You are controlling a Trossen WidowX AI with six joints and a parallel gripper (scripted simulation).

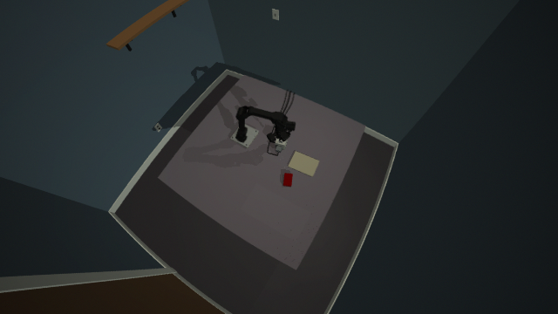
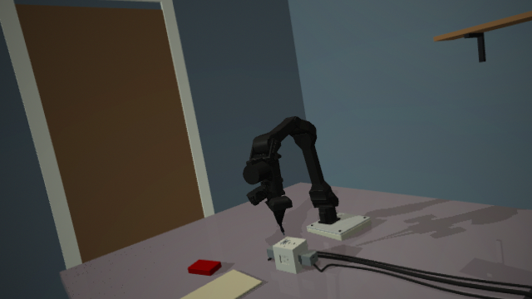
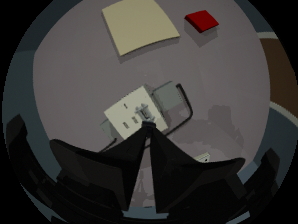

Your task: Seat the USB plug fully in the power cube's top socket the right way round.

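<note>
My gripper tip is now 20 mm above the USB plug. The rest, counted from my gripper tip: red block: 220 mm to the right, 160 mm ahead, 130 mm below; then flat beige pad: 220 mm ahead, 130 mm below, 50 mm to the right.
</note>
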